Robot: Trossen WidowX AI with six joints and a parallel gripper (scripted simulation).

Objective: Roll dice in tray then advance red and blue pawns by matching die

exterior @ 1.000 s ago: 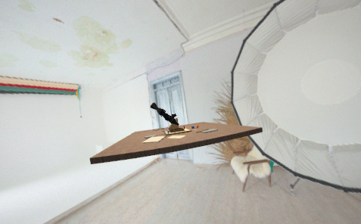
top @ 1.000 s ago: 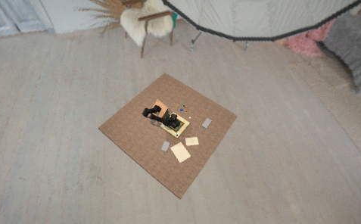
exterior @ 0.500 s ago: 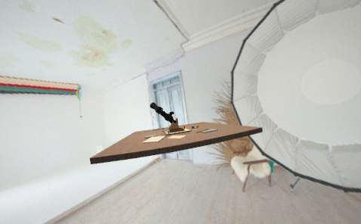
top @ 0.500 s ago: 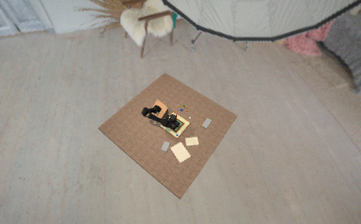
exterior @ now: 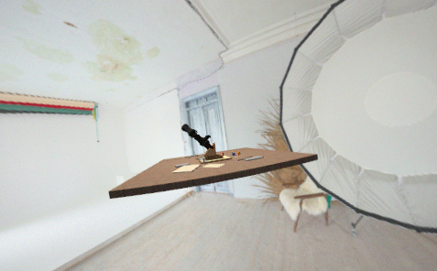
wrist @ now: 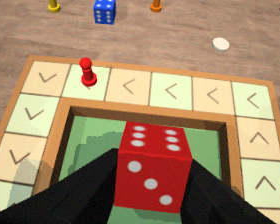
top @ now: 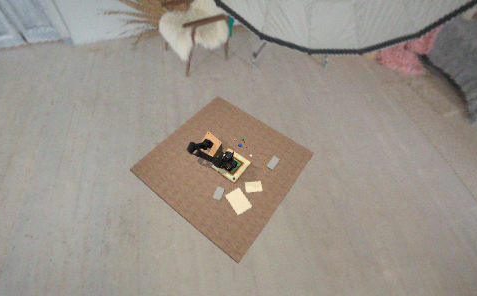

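Right now my gripper tip is 10 mm above the red die. Round my gripper tip: blue pawn: 130 mm ahead, 90 mm to the right, 90 mm below.
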